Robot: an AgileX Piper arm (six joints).
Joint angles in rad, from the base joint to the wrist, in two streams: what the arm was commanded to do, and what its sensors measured. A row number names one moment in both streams.
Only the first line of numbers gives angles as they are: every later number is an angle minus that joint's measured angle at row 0.
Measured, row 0:
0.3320, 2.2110, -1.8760, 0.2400, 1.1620, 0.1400
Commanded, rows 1 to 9:
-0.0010, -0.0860, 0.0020, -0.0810, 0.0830, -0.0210
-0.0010, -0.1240, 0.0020, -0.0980, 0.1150, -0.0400
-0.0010, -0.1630, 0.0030, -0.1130, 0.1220, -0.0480
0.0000, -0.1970, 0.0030, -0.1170, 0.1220, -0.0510
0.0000, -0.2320, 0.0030, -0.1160, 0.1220, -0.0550
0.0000, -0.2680, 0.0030, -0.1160, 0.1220, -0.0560
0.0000, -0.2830, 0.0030, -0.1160, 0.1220, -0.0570
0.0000, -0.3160, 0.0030, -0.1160, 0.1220, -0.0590
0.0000, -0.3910, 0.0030, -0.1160, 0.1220, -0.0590
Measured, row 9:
0.0000, -0.3400, 0.0000, -0.1120, 0.0490, -0.0480
